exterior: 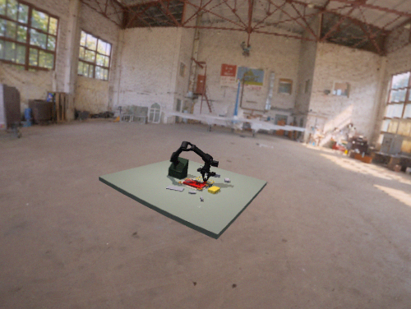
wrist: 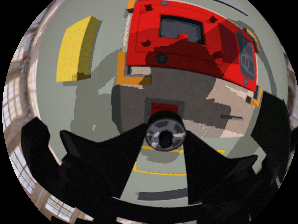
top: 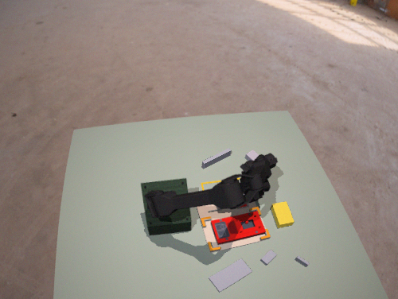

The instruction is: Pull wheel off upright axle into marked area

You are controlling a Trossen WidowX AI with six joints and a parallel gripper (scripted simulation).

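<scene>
The upright axle lies 1 cm below my gripper tip. Round my gripper tip: grey bar 8 cm behind, 26 cm to the left, 2 cm below; then yellow block 17 cm ahead, 8 cm to the right, 3 cm below; then dark grey wheel right at my gripper tip.
</scene>
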